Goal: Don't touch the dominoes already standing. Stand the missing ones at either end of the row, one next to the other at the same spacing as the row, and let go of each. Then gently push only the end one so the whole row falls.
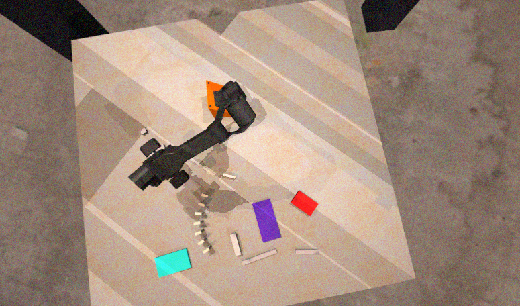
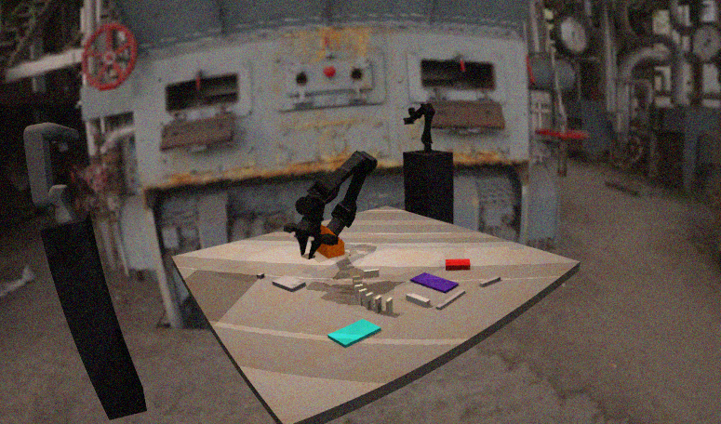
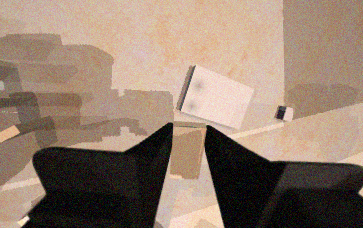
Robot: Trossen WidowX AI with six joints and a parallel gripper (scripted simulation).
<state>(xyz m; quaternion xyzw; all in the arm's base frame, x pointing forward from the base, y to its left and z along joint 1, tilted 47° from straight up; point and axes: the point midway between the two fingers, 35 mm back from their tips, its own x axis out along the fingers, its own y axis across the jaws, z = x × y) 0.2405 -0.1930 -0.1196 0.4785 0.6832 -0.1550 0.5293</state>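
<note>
Right now my gripper tip is 100 mm above the grey slab, 60 mm to the left of it and 50 mm past it. From my gripper tip the other things lie so: teal tile: 380 mm ahead, 100 mm below, 50 mm to the right; then purple tile: 350 mm to the left, 260 mm ahead, 100 mm below; then small cube: 180 mm behind, 120 mm to the right, 100 mm below.
</note>
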